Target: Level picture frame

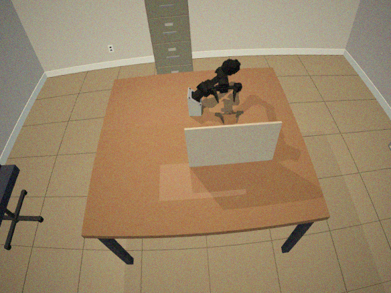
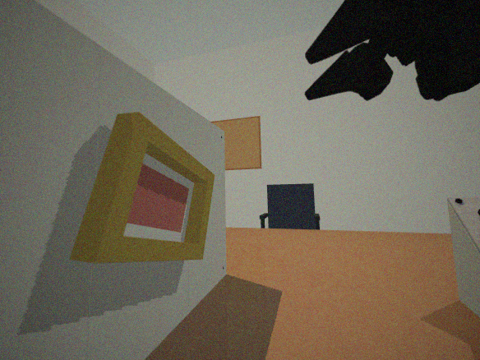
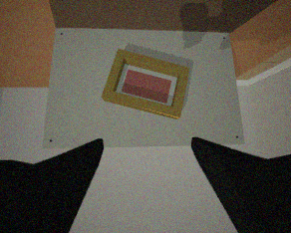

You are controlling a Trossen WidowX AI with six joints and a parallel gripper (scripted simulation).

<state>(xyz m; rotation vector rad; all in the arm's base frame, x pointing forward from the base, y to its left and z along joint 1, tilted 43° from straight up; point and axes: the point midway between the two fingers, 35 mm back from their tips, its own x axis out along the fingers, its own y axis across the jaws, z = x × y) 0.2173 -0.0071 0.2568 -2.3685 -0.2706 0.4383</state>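
Now: gripper tip 17 cm short of the picture frame, 13 cm above it and 2 cm to the right of it. From my gripper tip the other things lie so: grey wall panel 18 cm ahead, 14 cm below, 2 cm to the left.
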